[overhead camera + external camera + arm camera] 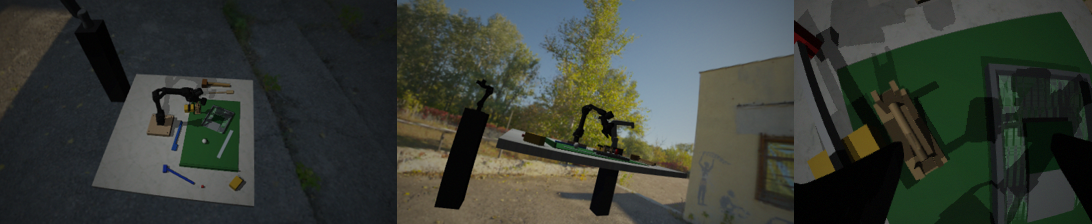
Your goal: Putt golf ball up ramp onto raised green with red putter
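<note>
Now: gripper tip 5 cm short of the white golf ball, 32 cm to the left of it and 13 cm above it. From my gripper tip the other things lie so: green mat (12 cm ahead, 21 cm to the right, 16 cm below); blue putter (15 cm behind, 64 cm to the right, 14 cm below).
</note>
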